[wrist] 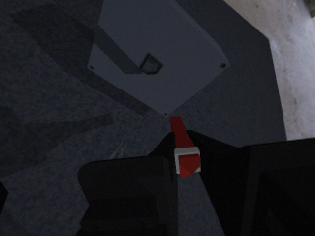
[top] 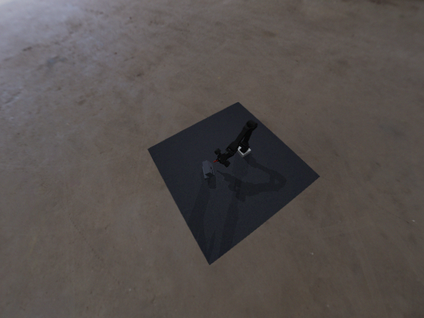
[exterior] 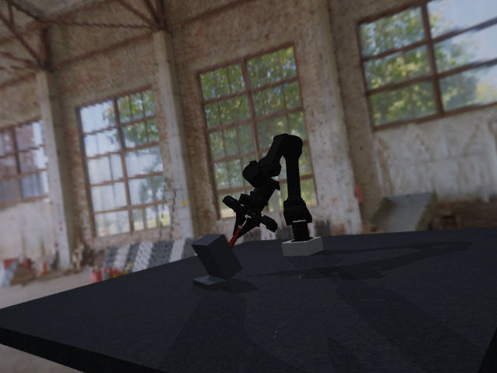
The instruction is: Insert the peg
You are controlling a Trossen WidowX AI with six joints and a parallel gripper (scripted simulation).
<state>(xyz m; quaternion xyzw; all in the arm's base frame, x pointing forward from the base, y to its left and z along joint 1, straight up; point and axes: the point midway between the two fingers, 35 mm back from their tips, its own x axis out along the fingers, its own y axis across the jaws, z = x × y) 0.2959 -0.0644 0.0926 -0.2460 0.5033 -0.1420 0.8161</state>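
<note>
The sloped panel is 10 cm ahead of my gripper tip and 4 cm below it. Round my gripper tip: red peg 1 cm to the left, 1 cm behind, 1 cm above.
</note>
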